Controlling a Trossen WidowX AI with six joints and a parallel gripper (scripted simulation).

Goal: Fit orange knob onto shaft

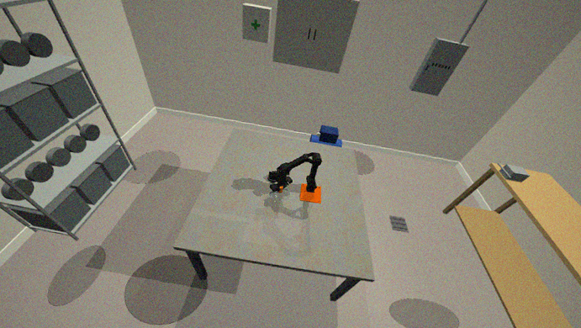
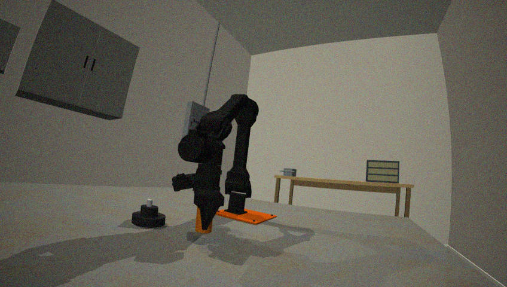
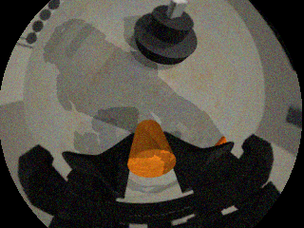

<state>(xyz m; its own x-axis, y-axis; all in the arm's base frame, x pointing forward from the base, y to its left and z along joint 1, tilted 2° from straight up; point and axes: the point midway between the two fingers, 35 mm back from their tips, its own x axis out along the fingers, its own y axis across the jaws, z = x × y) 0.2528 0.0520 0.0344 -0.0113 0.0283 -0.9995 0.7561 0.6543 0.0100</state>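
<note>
My gripper tip is 120 mm to the left of the round pedestal, 70 mm short of it and 20 mm below it. From my gripper tip the other things lie so: orange knob 30 mm above.
</note>
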